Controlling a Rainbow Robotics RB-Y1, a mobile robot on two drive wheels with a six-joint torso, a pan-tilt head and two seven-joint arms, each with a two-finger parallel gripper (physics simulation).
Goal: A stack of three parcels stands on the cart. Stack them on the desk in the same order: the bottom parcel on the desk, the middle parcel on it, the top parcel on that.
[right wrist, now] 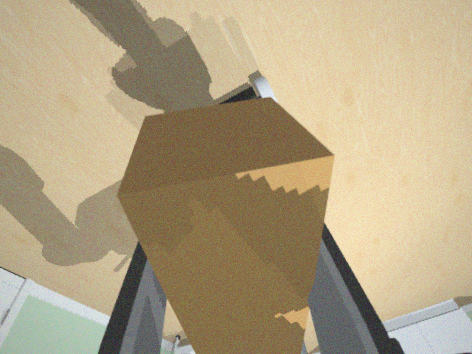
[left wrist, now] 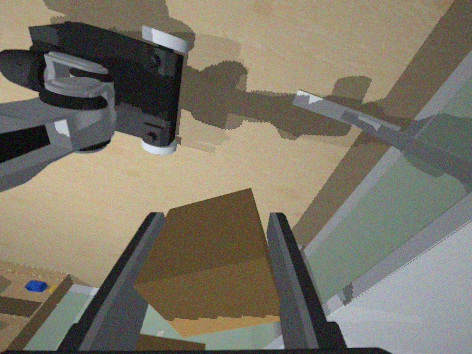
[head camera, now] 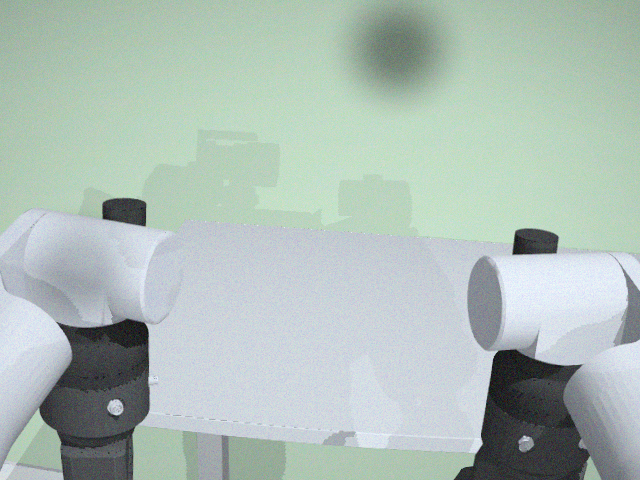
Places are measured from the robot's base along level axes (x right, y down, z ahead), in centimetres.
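Pixels of known places: left gripper, between the fingertips: [left wrist: 217,222]; right gripper, between the fingertips: [right wrist: 234,226].
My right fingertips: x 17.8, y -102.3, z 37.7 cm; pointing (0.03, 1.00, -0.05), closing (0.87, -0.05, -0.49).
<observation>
Ahead of a thing's pixels: the offset from my right fingertips to its top centre. Level surfaces: height alone.
My left gripper [left wrist: 217,222] is shut on a brown parcel @[dx -34.4, dy -4.5, dz +0.4 cm] [left wrist: 220,250], which sits between its fingers in the left wrist view. My right gripper [right wrist: 234,226] is shut on a brown parcel @[dx -0.7, dy -3.8, dz -1.4 cm] [right wrist: 225,215], which fills the middle of the right wrist view and hides part of the background. Whether these are one parcel or two I cannot tell. The pale grey desk @[dy +7.1 cm] [head camera: 310,320] [left wrist: 425,290] lies ahead in the head view, with my arms at its left and right; the fingers and parcels do not show there. The cart cannot be made out for certain.
The robot's black wheeled base [left wrist: 145,95] stands on the wooden floor @[dy +102.1 cm] [left wrist: 260,40] [right wrist: 400,75]. A grey bar [left wrist: 350,112] reaches over the floor. A brown-edged surface with a small blue object [left wrist: 36,286] shows at lower left in the left wrist view. A green wall rises behind the desk.
</observation>
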